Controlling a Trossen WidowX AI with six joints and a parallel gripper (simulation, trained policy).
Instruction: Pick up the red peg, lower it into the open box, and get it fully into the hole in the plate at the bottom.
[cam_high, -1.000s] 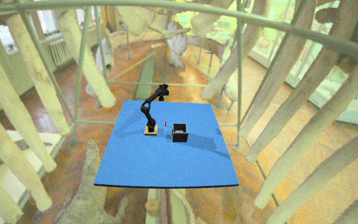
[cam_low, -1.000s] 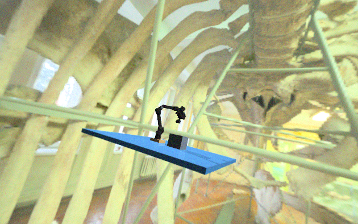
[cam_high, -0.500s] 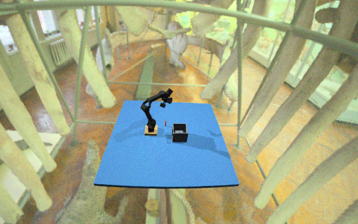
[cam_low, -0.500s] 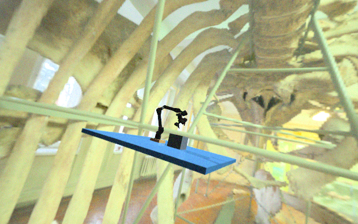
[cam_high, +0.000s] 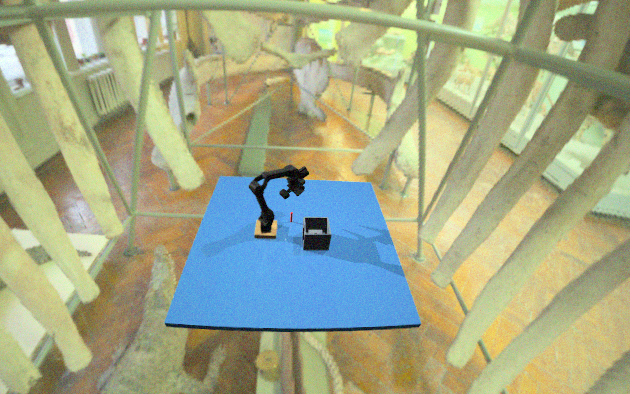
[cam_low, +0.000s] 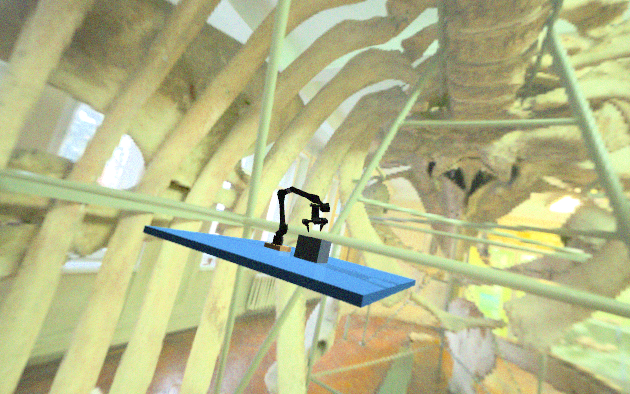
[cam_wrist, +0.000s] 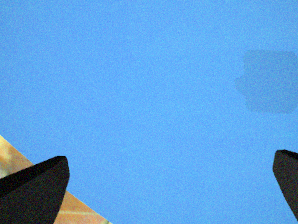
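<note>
Now: gripper tip 140 mm above the red peg, 90 mm to the left of it and 10 mm past it. The rest, counted from my gripper tip: light grey plate: 290 mm to the right, 130 mm below, 110 mm ahead.
</note>
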